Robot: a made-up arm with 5 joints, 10 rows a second.
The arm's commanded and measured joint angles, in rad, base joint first. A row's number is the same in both.
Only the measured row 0 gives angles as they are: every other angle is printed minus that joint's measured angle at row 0.
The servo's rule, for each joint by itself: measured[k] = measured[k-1] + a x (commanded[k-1-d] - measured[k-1]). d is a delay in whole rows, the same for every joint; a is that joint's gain. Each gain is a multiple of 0.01, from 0.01 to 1. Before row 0 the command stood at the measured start. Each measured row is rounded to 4 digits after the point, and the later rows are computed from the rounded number. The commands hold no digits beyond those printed.
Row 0, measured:
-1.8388 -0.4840 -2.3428 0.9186 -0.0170
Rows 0 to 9, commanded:
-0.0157 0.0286 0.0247 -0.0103 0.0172
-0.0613 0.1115 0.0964 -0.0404 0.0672
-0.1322 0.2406 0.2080 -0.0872 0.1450
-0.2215 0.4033 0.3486 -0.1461 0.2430
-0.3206 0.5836 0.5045 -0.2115 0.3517
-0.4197 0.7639 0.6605 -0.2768 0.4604
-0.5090 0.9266 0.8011 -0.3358 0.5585
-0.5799 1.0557 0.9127 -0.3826 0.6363
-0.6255 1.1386 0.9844 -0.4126 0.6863
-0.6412 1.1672 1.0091 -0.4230 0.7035
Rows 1 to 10, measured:
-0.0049 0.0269 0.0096 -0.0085 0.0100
-0.0224 0.1064 0.0435 -0.0350 0.0432
-0.0564 0.2325 0.1077 -0.0783 0.1022
-0.1076 0.3931 0.2017 -0.1346 0.1839
-0.1736 0.5722 0.3198 -0.1984 0.2812
-0.2499 0.7524 0.4527 -0.2635 0.3851
-0.3302 0.9161 0.5886 -0.3235 0.4857
-0.4076 1.0473 0.7150 -0.3726 0.5730
-0.4751 1.1331 0.8201 -0.4058 0.6387
-0.5266 1.1652 0.8938 -0.4201 0.6763
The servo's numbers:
d 0
a 0.31 0.94 0.39 0.83 0.58

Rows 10 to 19, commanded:
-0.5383 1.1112 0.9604 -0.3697 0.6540
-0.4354 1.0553 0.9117 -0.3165 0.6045
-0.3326 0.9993 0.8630 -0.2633 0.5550
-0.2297 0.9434 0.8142 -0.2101 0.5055
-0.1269 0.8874 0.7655 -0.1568 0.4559
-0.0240 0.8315 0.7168 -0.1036 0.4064
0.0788 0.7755 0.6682 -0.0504 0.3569
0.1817 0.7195 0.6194 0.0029 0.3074
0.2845 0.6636 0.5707 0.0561 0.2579
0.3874 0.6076 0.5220 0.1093 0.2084
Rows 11 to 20, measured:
-0.5302 1.1144 0.9198 -0.3783 0.6634
-0.5008 1.0588 0.9166 -0.3270 0.6292
-0.4487 1.0029 0.8957 -0.2741 0.5862
-0.3808 0.9470 0.8639 -0.2210 0.5394
-0.3021 0.8910 0.8255 -0.1677 0.4910
-0.2159 0.8351 0.7831 -0.1145 0.4419
-0.1245 0.7791 0.7383 -0.0613 0.3926
-0.0296 0.7231 0.6919 -0.0080 0.3432
0.0678 0.6672 0.6446 0.0452 0.2937
0.1669 0.6112 0.5968 0.0984 0.2442

